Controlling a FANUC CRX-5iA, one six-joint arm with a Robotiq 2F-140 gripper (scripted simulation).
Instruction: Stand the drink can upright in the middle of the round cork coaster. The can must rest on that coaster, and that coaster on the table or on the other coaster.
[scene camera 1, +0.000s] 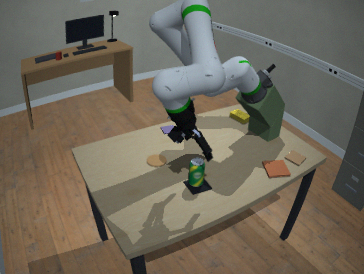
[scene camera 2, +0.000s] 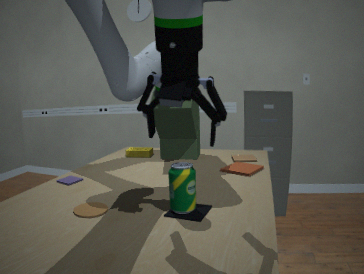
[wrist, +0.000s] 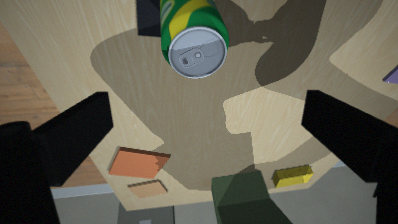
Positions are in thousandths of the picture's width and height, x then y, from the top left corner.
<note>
I see my gripper (scene camera 2: 499, 505) and an orange square pad (wrist: 325, 725).
My gripper is seen too in the wrist view (wrist: 521, 484).
</note>
